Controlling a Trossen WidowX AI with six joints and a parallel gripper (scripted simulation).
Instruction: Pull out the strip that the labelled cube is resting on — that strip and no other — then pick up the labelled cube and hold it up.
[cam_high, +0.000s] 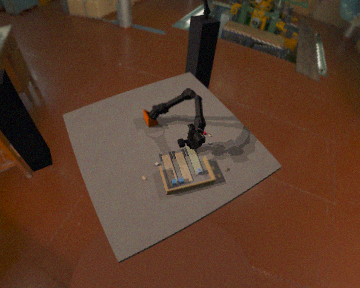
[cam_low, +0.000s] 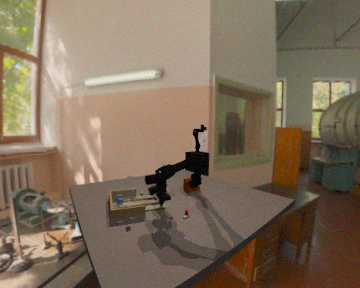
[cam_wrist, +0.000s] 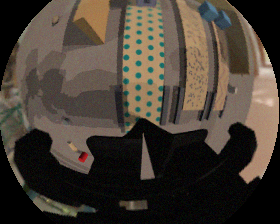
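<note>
My gripper tip is now 120 mm to the left of the speckled tan strip and 110 mm short of it. Round my gripper tip: red piece: 170 mm to the left, 70 mm behind, 10 mm above.
</note>
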